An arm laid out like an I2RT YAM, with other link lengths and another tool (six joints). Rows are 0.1 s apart.
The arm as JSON. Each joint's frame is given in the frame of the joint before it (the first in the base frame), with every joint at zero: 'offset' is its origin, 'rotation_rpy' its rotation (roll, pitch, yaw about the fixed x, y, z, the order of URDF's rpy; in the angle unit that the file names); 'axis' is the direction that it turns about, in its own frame. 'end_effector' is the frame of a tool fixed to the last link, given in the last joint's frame.
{
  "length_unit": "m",
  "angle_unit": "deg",
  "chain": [
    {
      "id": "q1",
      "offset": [
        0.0,
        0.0,
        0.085
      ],
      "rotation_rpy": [
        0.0,
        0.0,
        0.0
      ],
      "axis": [
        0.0,
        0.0,
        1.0
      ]
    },
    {
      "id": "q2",
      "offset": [
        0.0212,
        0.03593,
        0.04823
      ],
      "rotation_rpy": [
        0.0,
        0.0,
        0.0
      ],
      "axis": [
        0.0,
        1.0,
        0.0
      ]
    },
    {
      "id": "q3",
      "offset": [
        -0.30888,
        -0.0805,
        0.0
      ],
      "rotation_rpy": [
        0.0,
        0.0,
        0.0
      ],
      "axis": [
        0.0,
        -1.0,
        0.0
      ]
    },
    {
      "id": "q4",
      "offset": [
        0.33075,
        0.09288,
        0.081
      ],
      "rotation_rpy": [
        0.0,
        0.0,
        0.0
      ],
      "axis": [
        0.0,
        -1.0,
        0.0
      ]
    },
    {
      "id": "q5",
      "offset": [
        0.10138,
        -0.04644,
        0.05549
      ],
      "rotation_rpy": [
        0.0,
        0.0,
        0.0
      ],
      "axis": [
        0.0,
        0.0,
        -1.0
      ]
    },
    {
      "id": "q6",
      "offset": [
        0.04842,
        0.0,
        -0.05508
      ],
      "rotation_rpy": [
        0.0,
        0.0,
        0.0
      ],
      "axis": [
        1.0,
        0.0,
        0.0
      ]
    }
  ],
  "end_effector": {
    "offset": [
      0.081,
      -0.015,
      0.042
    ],
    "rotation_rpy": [
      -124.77,
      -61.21,
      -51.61
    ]
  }
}
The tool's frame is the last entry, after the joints.
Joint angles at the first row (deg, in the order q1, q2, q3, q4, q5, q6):
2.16, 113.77, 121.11, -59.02, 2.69, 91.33
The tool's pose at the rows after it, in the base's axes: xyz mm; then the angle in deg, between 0 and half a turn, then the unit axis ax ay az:
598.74 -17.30 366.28 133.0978 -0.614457 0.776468 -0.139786
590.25 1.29 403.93 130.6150 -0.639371 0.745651 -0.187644
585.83 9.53 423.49 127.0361 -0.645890 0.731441 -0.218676
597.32 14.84 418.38 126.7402 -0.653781 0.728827 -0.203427
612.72 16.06 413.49 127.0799 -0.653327 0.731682 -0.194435
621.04 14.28 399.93 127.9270 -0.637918 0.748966 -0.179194
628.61 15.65 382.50 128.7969 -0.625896 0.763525 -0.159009
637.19 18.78 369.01 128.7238 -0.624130 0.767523 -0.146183
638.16 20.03 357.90 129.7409 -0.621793 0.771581 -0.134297
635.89 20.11 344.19 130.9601 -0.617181 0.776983 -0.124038
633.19 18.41 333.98 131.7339 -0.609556 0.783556 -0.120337
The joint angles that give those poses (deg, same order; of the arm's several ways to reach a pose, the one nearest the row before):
2.84, 112.54, 120.76, -56.63, 2.86, 88.19
5.41, 108.55, 119.00, -53.25, 6.00, 85.87
6.46, 105.07, 115.32, -48.07, 6.90, 85.43
6.50, 107.54, 118.05, -48.93, 5.26, 85.25
6.33, 111.48, 122.96, -50.78, 4.66, 85.48
6.00, 114.46, 125.93, -52.82, 4.49, 87.58
5.88, 117.18, 128.05, -54.48, 3.83, 89.51
5.87, 118.89, 128.62, -54.11, 2.84, 90.19
5.89, 119.76, 128.73, -54.94, 2.49, 90.61
5.89, 119.67, 126.95, -54.97, 2.42, 91.17
5.80, 119.21, 124.93, -54.43, 2.72, 91.97

